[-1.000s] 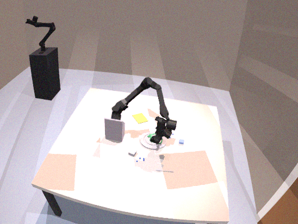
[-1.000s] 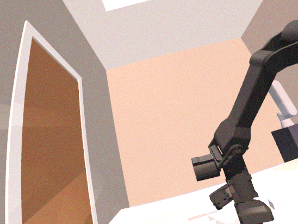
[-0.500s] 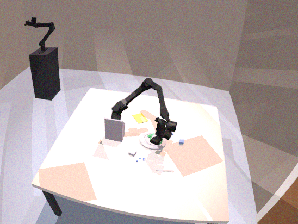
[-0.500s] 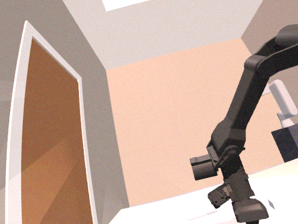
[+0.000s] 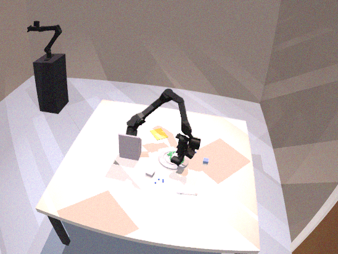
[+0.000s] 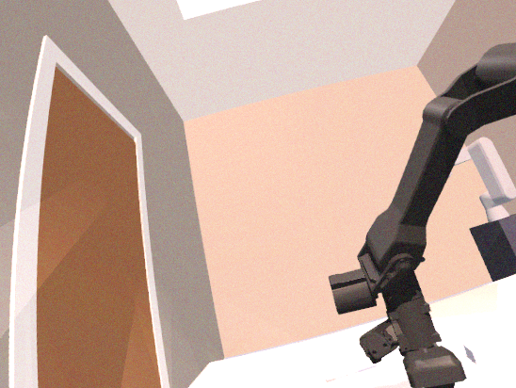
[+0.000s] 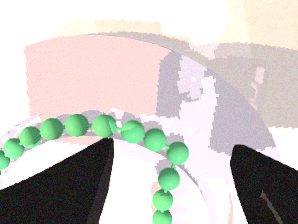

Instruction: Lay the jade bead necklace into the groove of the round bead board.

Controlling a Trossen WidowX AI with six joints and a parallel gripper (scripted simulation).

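Right now the round white bead board is 4 cm behind my gripper tip, 5 cm to the left of it and 1 cm below it. Round my gripper tip: thin rod 7 cm ahead, 24 cm to the right, 1 cm below; blue block 17 cm ahead, 7 cm to the left, 1 cm below; cream block 8 cm ahead, 29 cm to the left.
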